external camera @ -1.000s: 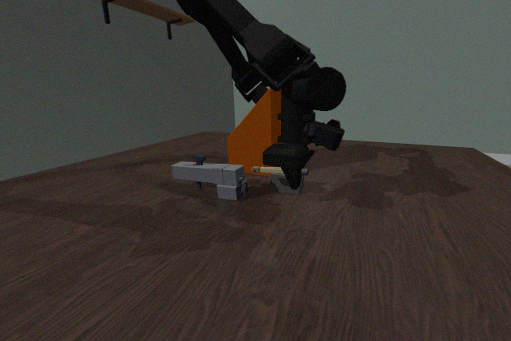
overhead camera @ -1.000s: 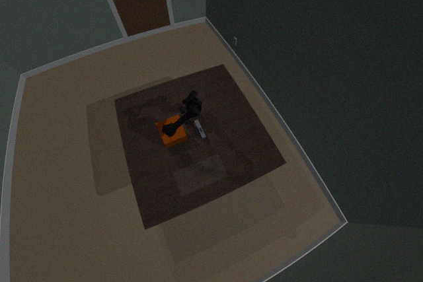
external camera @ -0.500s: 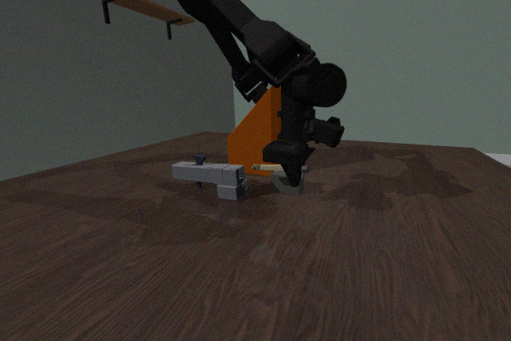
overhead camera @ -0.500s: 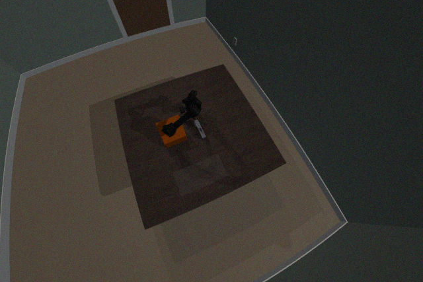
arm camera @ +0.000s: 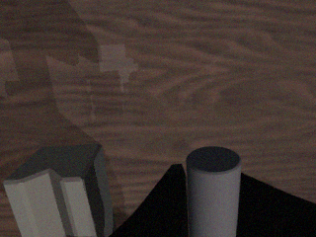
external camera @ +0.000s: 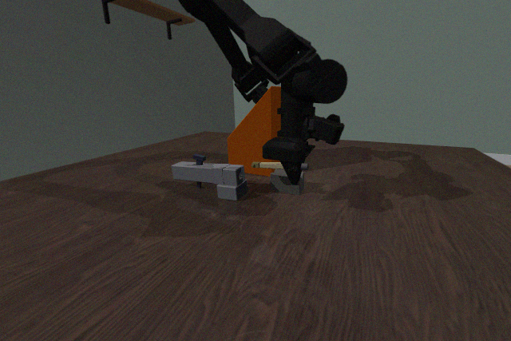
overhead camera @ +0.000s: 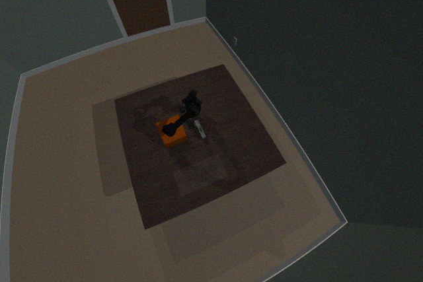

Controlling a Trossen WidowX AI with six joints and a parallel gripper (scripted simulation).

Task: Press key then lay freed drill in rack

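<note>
Right now my gripper tip is 10 mm short of the drill, 40 mm to the left of it and 30 mm below it. The rest, counted from my gripper tip: rack 60 mm behind, 50 mm to the right, 30 mm below; then dark key 40 mm ahead, 220 mm to the right; then grey housing 40 mm ahead, 200 mm to the right, 10 mm below.
</note>
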